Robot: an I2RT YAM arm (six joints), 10 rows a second.
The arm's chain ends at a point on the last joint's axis. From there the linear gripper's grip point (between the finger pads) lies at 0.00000 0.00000 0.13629 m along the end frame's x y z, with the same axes.
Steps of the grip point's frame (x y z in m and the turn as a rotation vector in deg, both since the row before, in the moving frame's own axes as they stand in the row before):
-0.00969, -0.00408, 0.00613, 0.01, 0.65, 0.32
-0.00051, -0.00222, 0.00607, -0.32, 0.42, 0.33
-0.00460, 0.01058, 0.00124, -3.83, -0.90, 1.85
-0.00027, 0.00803, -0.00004, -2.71, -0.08, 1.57
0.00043, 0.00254, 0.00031, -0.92, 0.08, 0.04
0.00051, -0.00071, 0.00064, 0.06, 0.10, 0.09
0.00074, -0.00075, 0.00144, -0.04, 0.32, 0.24
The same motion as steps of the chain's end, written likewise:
-0.01124, -0.00406, 0.00614, 0.01, 0.65, 0.32
-0.00151, -0.00298, 0.00608, -0.32, 0.42, 0.33
-0.00231, 0.00151, 0.00156, -3.83, -0.90, 1.85
0.00001, 0.00159, 0.00011, -2.71, -0.08, 1.57
0.00024, 0.00035, 0.00033, -0.92, 0.08, 0.04
0.00027, -0.00057, 0.00064, 0.06, 0.10, 0.09
-0.00002, -0.00085, 0.00144, -0.04, 0.32, 0.24

